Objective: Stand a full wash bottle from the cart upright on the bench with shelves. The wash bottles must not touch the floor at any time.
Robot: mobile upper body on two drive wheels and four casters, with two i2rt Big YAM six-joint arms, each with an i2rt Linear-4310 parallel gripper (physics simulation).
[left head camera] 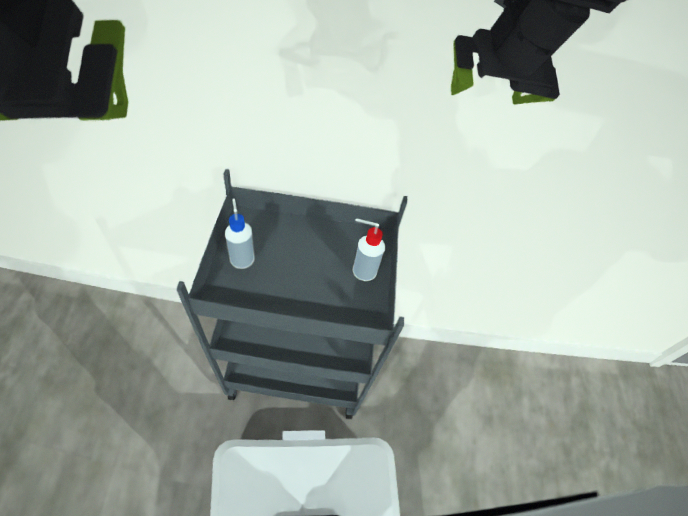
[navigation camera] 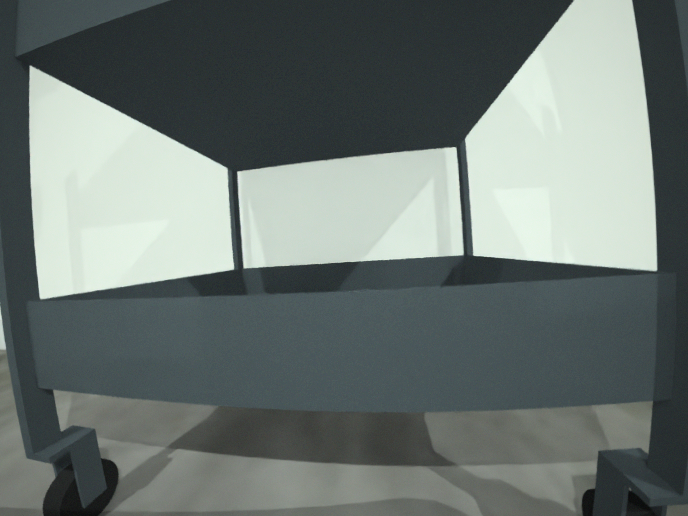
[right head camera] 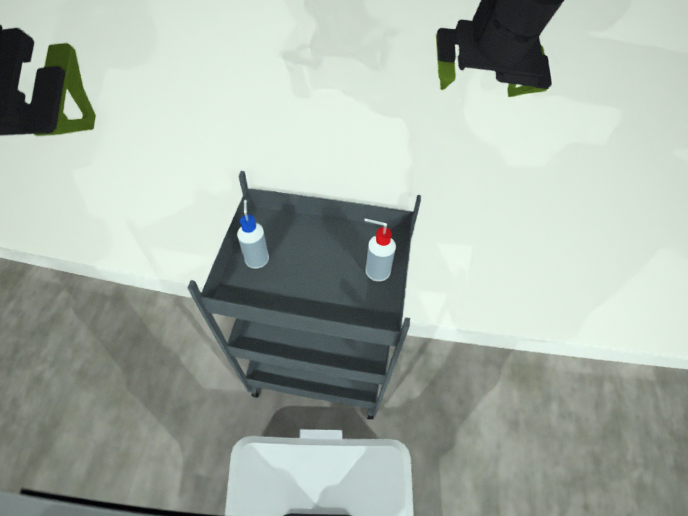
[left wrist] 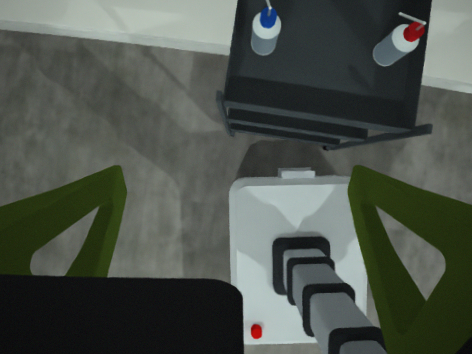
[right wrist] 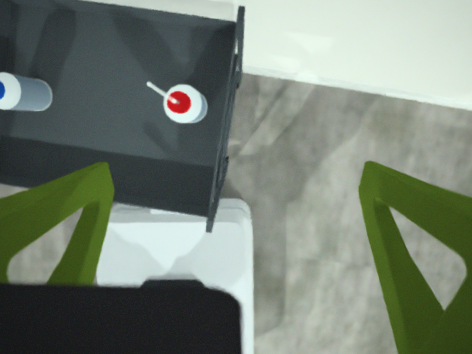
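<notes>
A wash bottle with a blue cap (left head camera: 241, 249) (right head camera: 254, 249) (left wrist: 264, 40) (right wrist: 35, 94) stands upright at the left of the dark grey cart's top tray (left head camera: 294, 317) (right head camera: 302, 319). A wash bottle with a red cap (left head camera: 367, 259) (right head camera: 380, 261) (left wrist: 392, 47) (right wrist: 190, 109) stands upright at its right. Both have grey-blue bodies and white shoulders; I cannot tell how full they are. My left gripper (left head camera: 63, 117) (left wrist: 237, 178) is open and empty, away from the bottles. My right gripper (left head camera: 489, 95) (right head camera: 477, 88) (right wrist: 236, 175) is open and empty, with the red-capped bottle beyond its fingers. The bench with shelves does not show.
My white base (left head camera: 244, 477) (right head camera: 261, 483) (left wrist: 255, 225) is close in front of the cart. The cart's lower tray (navigation camera: 344, 349) fills much of the navigation view. A white wall (left head camera: 333, 122) (right head camera: 344, 127) rises behind the cart. A door frame edge (left head camera: 669, 353) shows at the far right.
</notes>
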